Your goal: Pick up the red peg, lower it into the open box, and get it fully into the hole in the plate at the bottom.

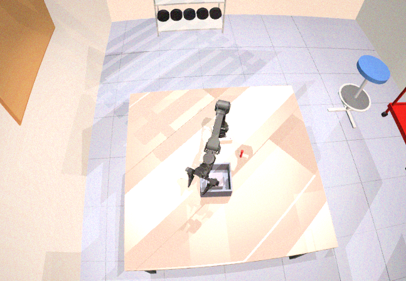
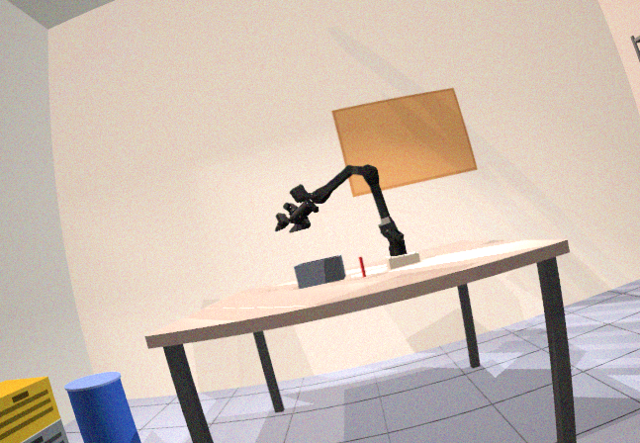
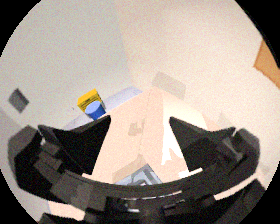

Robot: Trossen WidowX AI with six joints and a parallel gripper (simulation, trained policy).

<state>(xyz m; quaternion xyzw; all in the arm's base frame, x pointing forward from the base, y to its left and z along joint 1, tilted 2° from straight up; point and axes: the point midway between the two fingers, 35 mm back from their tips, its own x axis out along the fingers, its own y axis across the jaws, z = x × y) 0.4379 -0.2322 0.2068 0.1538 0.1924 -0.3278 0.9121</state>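
Right now the red peg is 35 cm to the left of my gripper tip, 28 cm behind it and 22 cm below it. From my gripper tip the other things lie so: pale plate: 21 cm below, 15 cm to the left, 13 cm behind; then grey box: 23 cm below, 15 cm to the left, 13 cm behind.
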